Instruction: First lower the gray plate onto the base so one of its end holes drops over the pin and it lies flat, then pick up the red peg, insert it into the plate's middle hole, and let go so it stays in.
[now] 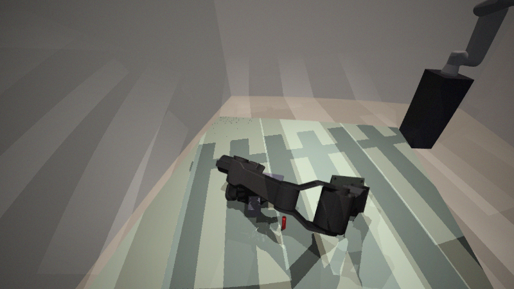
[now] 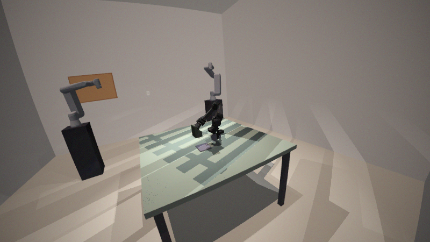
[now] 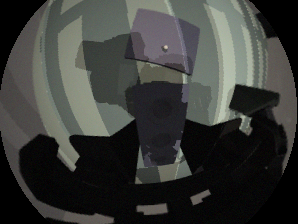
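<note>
Now: gripper tip 130 mm to the left of the base, 50 mm above it and 20 mm past it. The rest, counted from my gripper tip: gray plate (30 mm above); red peg (110 mm behind, 60 mm to the left, 20 mm below).
</note>
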